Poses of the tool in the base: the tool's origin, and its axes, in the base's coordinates. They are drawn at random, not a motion.
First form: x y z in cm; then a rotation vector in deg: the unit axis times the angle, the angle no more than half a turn.
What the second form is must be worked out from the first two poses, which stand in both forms.
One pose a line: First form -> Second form
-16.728 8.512 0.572 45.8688 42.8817 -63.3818 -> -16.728 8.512 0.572 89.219 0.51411 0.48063 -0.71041
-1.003 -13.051 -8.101 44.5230 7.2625 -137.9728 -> -1.003 -13.051 -8.101 145.160 0.30672 0.05003 -0.95049
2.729 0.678 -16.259 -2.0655 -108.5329 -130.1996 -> 2.729 0.678 -16.259 169.516 -0.01218 -0.64025 -0.76807
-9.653 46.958 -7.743 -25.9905 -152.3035 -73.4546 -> -9.653 46.958 -7.743 171.077 -0.15192 -0.89026 -0.42936
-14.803 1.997 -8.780 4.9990 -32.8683 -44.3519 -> -14.803 1.997 -8.780 55.429 0.09019 -0.59298 -0.80015
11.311 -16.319 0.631 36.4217 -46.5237 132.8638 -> 11.311 -16.319 0.631 145.409 0.25048 -0.31995 0.91372
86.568 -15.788 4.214 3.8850 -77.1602 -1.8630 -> 86.568 -15.788 4.214 77.280 0.05027 -0.99844 -0.02411
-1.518 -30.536 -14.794 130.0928 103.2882 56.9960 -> -1.518 -30.536 -14.794 175.616 0.74078 0.58815 0.32455
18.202 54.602 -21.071 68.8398 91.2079 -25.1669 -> 18.202 54.602 -21.071 117.009 0.58833 0.77949 -0.21508
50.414 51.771 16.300 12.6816 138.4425 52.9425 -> 50.414 51.771 16.300 148.762 0.08525 0.93063 0.35589
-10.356 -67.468 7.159 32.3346 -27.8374 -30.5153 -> -10.356 -67.468 7.159 52.456 0.61641 -0.53068 -0.58173
